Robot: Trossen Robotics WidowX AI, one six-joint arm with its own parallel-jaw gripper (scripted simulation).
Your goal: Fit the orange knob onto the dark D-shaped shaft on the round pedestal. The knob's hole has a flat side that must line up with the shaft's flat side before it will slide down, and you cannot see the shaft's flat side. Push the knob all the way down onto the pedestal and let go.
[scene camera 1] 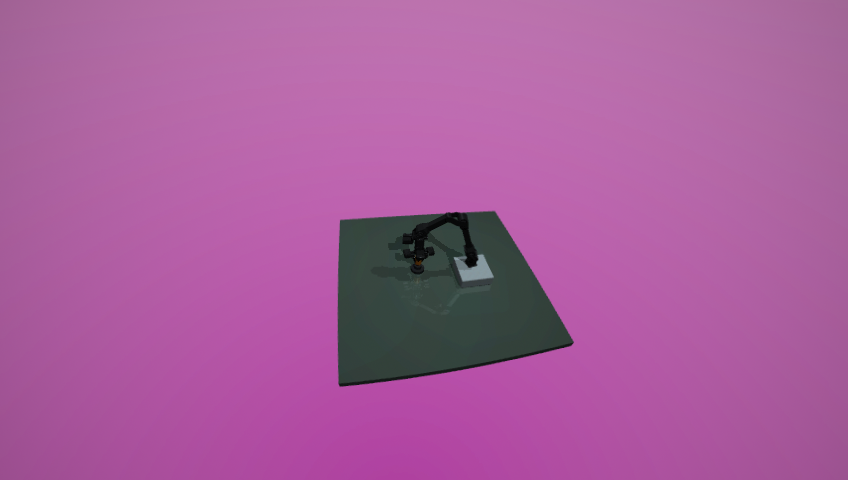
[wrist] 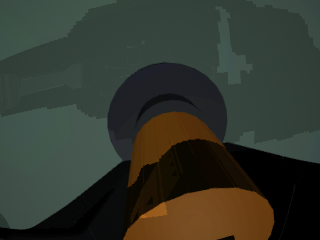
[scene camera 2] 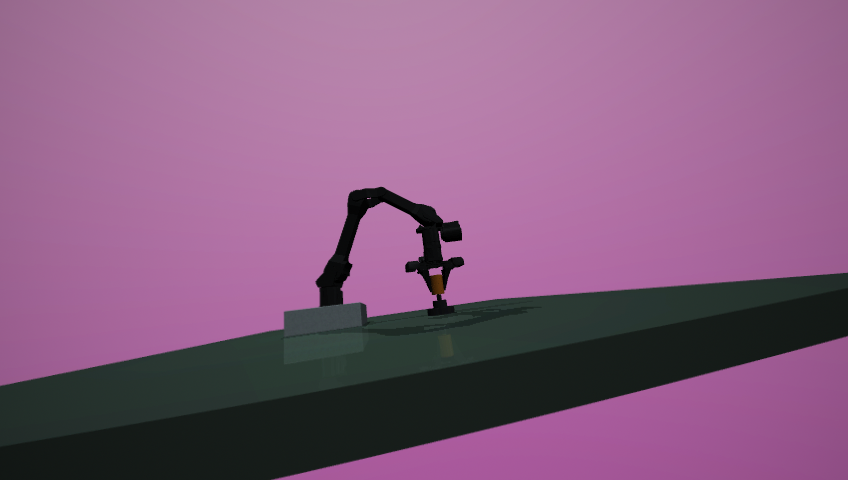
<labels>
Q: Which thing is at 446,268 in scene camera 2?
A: My gripper.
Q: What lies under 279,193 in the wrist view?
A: My gripper.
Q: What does my gripper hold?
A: An orange knob.
</labels>
